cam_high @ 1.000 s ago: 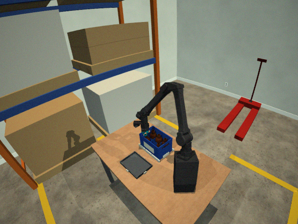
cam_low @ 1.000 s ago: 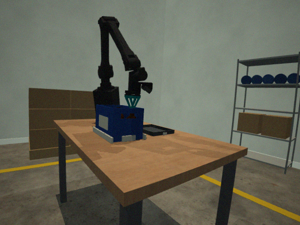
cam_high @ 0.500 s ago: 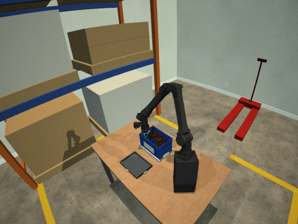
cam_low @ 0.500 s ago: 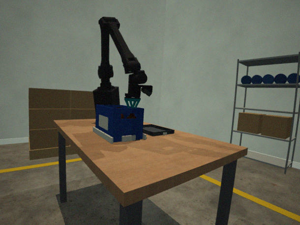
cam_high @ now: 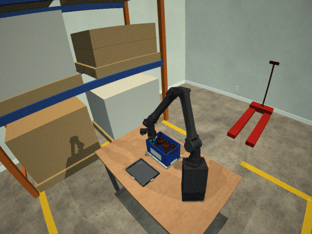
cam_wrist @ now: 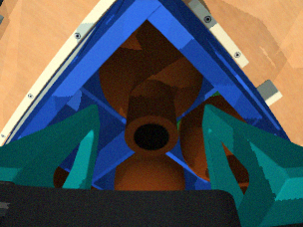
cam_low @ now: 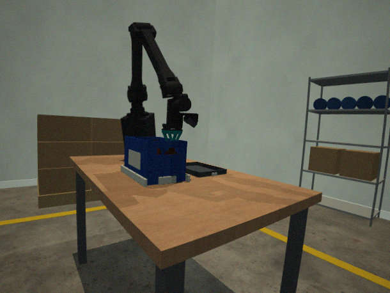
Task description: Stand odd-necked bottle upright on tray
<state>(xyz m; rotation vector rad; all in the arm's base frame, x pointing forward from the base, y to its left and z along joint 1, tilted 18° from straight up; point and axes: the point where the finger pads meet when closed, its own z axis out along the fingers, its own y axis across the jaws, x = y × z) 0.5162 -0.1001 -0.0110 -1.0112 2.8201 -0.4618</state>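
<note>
Right now my hand is 6 cm above the bottle. Round my hand: crate: 9 cm behind, 3 cm to the right, 7 cm below; then dark tray: 8 cm behind, 25 cm to the left, 14 cm below.
</note>
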